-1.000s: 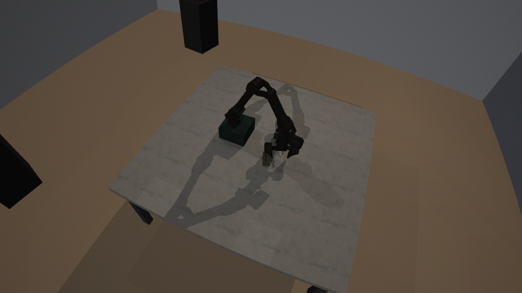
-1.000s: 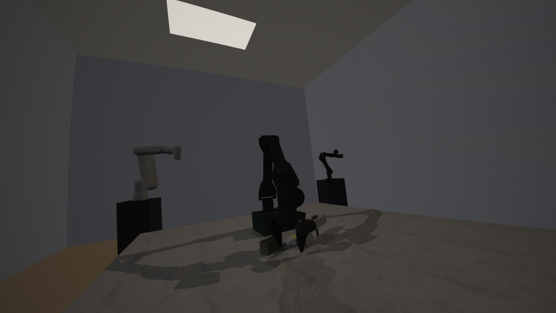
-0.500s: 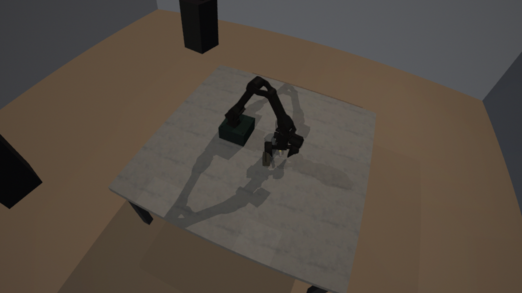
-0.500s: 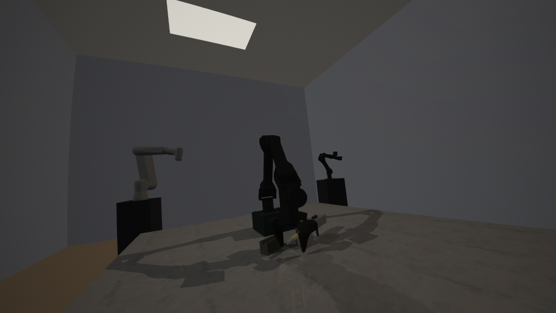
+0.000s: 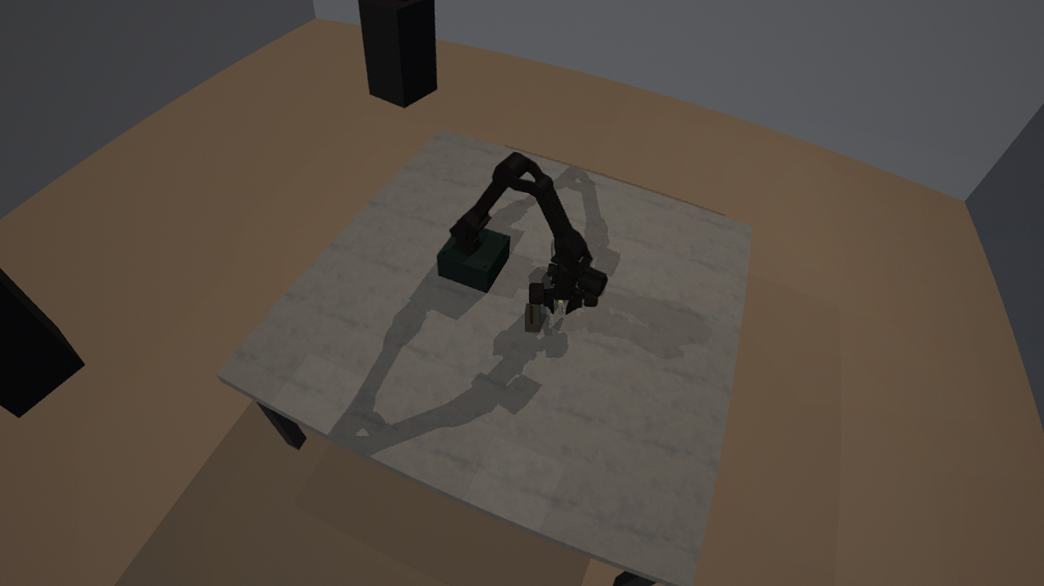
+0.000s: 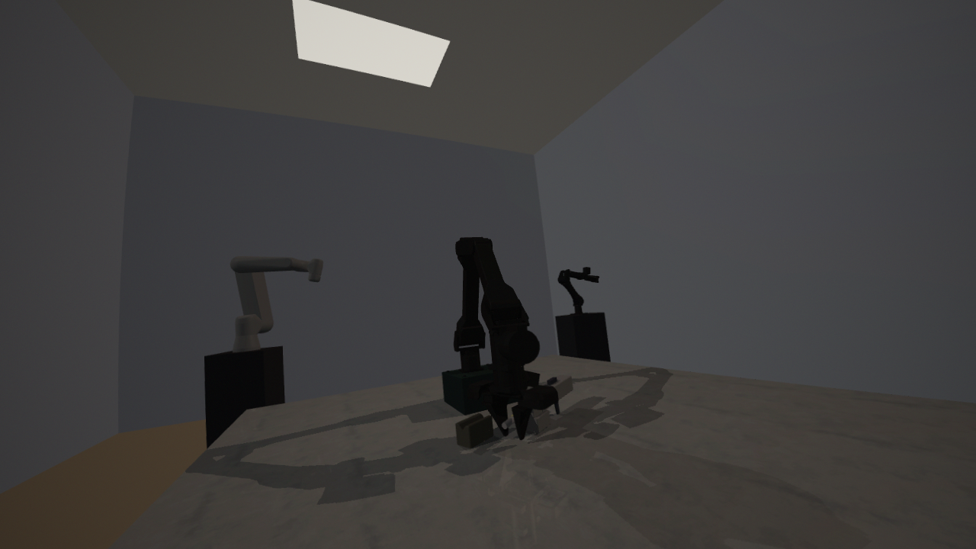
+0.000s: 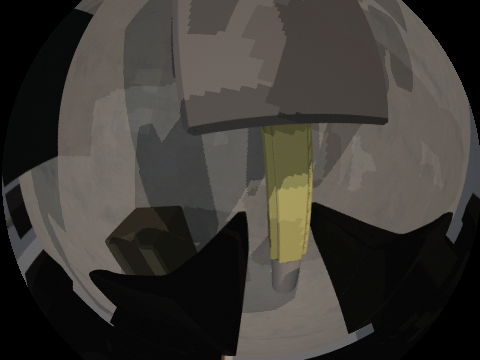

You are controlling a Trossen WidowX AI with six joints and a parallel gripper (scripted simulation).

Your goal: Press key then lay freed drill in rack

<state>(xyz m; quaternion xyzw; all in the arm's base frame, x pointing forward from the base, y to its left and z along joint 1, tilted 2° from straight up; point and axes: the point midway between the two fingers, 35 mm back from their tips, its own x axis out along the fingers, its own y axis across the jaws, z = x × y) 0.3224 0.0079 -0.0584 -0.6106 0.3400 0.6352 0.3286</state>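
Now: the drill 40 mm above my gripper tip, 30 mm to the left of it and 20 mm behind it. The rest, counted from my gripper tip: rack: 70 mm to the right, 50 mm behind, 10 mm above.
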